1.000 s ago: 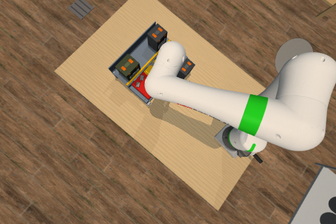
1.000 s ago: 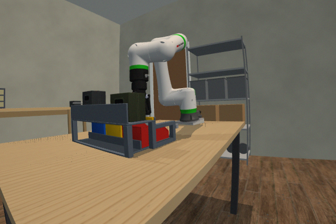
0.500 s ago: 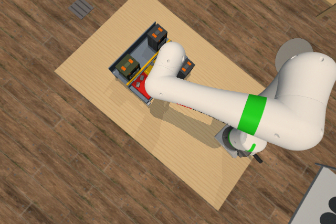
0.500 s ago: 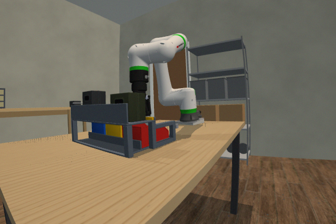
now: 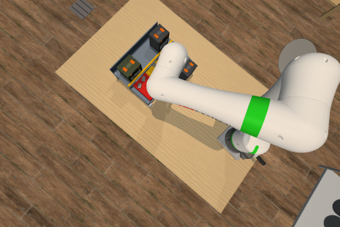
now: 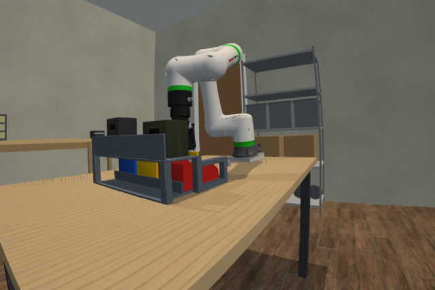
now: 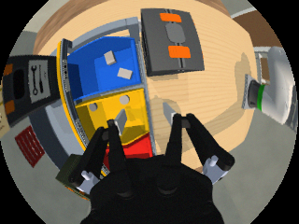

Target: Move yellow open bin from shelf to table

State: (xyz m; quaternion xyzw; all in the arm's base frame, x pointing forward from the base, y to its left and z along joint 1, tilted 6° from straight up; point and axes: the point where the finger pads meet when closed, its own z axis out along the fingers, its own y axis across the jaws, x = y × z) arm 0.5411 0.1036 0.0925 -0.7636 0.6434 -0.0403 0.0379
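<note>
Right now the yellow open bin is 8 cm ahead of my hand, 1 cm to the left of it and 2 cm below it. Round my hand: red bin 6 cm ahead, 12 cm to the left, 2 cm below; blue bin 10 cm ahead, 10 cm to the right, 2 cm below; olive box 16 cm ahead, 14 cm to the left, 9 cm above.
</note>
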